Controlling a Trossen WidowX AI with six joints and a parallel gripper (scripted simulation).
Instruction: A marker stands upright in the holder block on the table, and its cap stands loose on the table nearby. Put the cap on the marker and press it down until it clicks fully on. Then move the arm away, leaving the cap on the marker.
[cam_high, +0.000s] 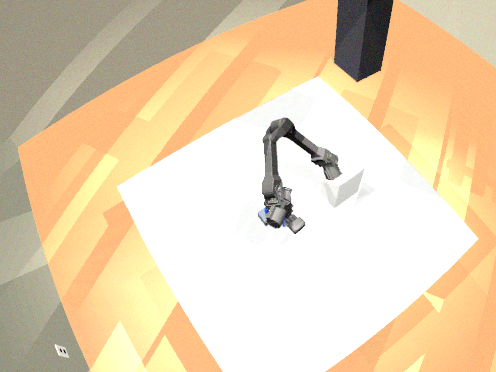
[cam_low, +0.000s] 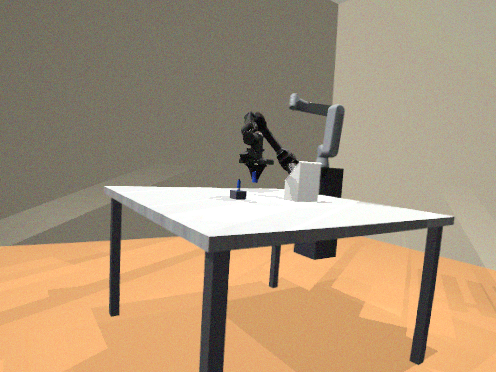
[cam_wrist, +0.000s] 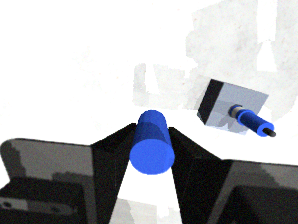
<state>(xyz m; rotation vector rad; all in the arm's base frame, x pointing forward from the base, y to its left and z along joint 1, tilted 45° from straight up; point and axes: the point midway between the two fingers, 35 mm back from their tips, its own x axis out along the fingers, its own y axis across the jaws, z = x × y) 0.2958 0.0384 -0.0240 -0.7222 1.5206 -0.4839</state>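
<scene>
The holder block is 11 cm to the right of my gripper tip, 9 cm below it and 2 cm ahead of it. The rest, counted from my gripper tip: blue cap (1 cm above).
</scene>
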